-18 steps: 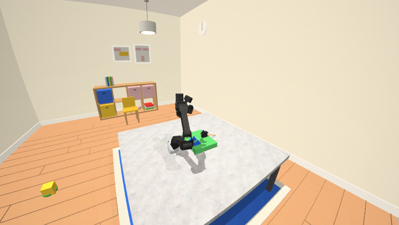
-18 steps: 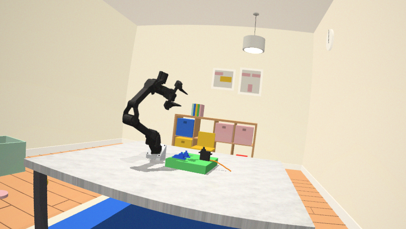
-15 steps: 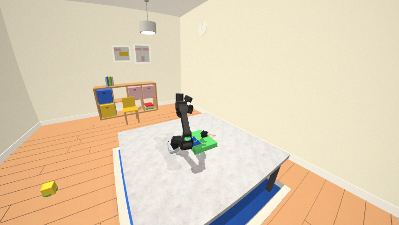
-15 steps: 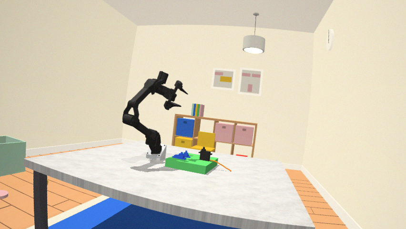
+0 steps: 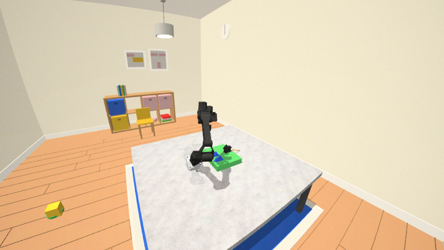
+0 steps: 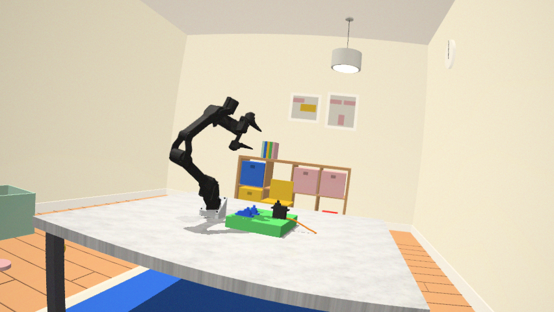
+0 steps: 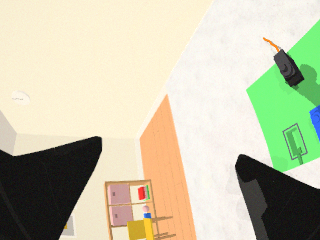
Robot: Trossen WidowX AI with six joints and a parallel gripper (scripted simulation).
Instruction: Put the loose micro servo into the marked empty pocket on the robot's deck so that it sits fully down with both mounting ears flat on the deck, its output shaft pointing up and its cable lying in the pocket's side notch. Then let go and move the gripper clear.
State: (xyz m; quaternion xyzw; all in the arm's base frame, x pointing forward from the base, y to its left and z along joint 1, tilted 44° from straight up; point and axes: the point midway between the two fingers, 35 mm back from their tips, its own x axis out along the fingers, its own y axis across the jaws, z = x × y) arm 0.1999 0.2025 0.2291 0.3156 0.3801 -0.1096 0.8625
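Now: the green deck 360 mm below my gripper tip, 120 mm ahead of it and 40 mm to the right of it.
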